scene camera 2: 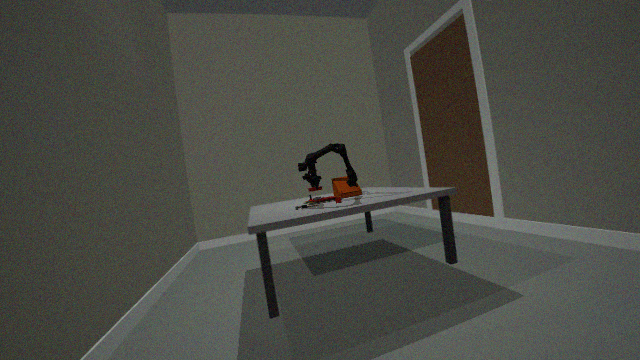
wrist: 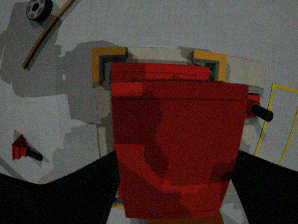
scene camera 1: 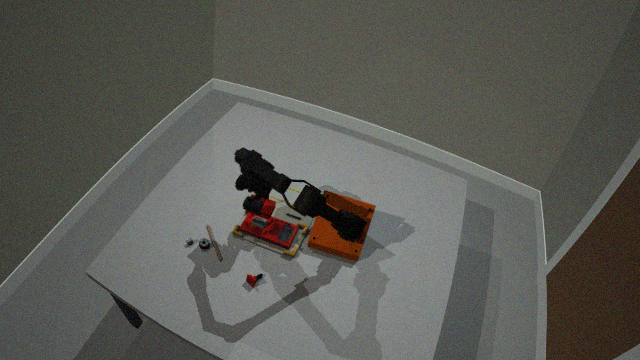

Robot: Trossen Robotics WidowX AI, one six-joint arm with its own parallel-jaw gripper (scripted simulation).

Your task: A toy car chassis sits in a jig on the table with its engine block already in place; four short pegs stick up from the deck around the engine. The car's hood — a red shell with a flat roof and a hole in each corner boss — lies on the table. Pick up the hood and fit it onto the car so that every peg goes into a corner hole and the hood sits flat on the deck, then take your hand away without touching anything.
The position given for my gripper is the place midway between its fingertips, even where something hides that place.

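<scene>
Here is my gripper [scene camera 1: 260, 207], which the wrist view shows me too, and there I find the gripper [wrist: 176, 156]. It is holding a red hood [wrist: 177, 140].
</scene>
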